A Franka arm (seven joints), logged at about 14 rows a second.
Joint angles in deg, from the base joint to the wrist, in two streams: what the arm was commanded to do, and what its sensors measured. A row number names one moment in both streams.
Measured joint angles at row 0: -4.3, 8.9, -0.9, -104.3, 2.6, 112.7, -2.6
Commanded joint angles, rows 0 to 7: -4.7, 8.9, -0.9, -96.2, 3.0, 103.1, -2.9; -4.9, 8.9, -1.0, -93.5, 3.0, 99.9, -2.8; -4.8, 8.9, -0.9, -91.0, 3.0, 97.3, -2.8; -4.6, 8.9, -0.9, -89.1, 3.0, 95.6, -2.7; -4.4, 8.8, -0.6, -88.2, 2.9, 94.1, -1.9; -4.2, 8.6, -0.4, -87.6, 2.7, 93.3, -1.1; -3.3, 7.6, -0.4, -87.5, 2.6, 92.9, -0.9; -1.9, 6.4, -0.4, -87.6, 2.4, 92.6, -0.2
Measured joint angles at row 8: -3.9, 8.2, -0.7, -88.0, 2.6, 93.9, -2.2
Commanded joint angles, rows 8 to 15: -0.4, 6.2, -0.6, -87.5, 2.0, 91.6, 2.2; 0.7, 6.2, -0.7, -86.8, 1.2, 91.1, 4.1; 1.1, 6.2, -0.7, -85.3, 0.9, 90.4, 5.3; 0.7, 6.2, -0.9, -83.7, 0.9, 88.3, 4.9; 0.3, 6.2, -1.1, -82.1, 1.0, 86.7, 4.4; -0.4, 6.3, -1.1, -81.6, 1.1, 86.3, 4.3; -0.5, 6.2, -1.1, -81.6, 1.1, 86.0, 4.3; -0.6, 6.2, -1.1, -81.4, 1.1, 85.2, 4.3
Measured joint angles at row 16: 0.2, 6.3, -1.4, -82.3, 1.4, 86.9, 4.1
